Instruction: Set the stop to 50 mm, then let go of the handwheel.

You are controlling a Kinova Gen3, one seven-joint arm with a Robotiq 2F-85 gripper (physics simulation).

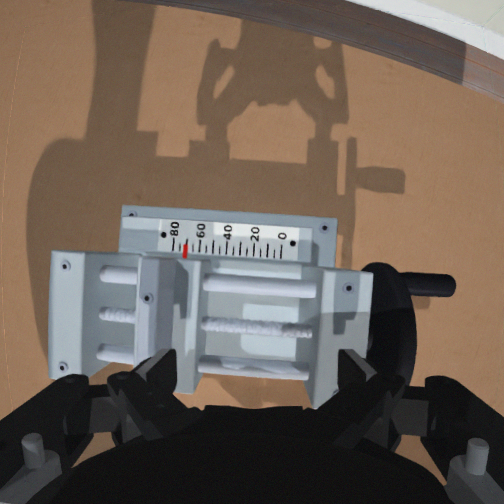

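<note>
A grey lead-screw fixture [210, 320] lies on the brown table, with two smooth guide rods and a threaded screw [256, 327] running left to right. Its sliding stop carriage [172, 310] sits left of centre. A red pointer [185, 251] marks about 70 on the white scale [229, 239], which reads 80 at the left to 0 at the right. The black handwheel [395, 320] with its crank handle [430, 284] is at the fixture's right end. My gripper [255, 372] is open and empty, fingers spread above the fixture's near edge, left of the handwheel and not touching it.
The arm and fixture cast a large shadow [200, 150] on the table behind the fixture. The table's far edge [400, 45] curves across the top right.
</note>
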